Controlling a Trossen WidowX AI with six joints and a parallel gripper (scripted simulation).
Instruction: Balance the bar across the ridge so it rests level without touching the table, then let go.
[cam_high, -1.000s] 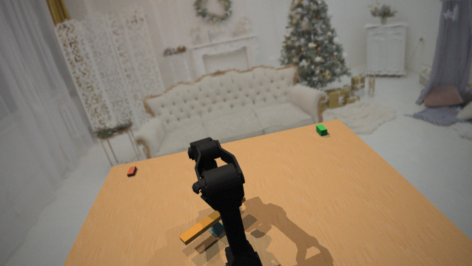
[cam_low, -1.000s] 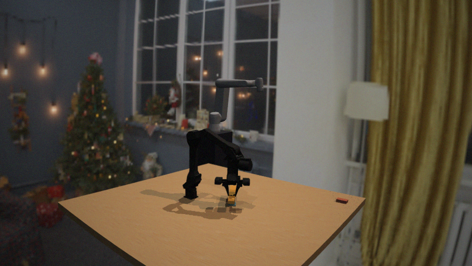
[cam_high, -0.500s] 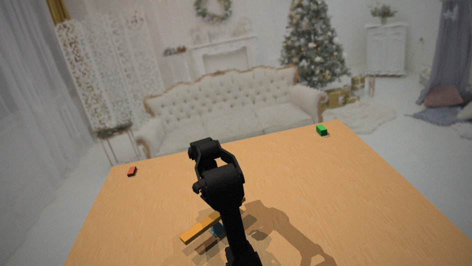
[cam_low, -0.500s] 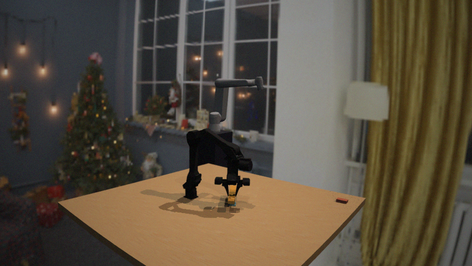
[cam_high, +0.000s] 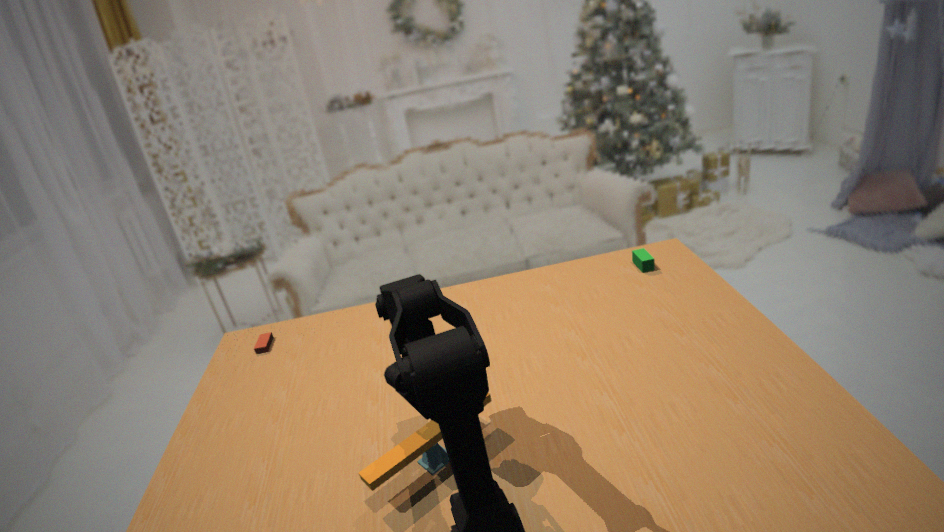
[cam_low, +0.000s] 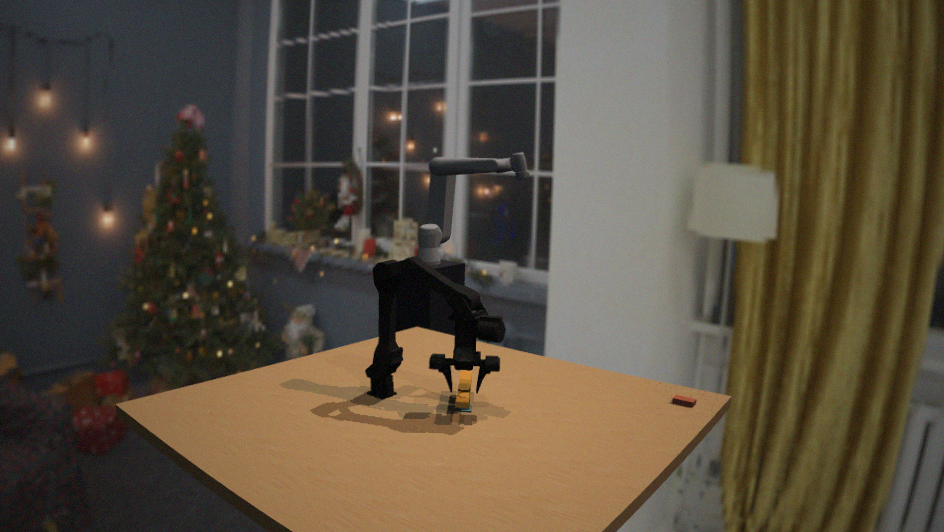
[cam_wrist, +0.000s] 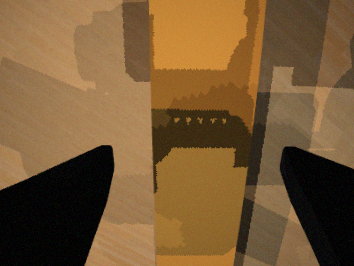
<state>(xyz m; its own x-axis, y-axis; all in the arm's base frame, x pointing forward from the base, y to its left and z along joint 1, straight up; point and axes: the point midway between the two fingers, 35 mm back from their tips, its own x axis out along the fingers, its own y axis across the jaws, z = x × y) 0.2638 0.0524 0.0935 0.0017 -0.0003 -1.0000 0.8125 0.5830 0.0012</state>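
My gripper tip is now 20 mm past the orange bar and 20 mm to the right of it. The rest, counted from my gripper tip: red block: 480 mm ahead, 450 mm to the left, 50 mm below; green block: 480 mm ahead, 550 mm to the right, 40 mm below.
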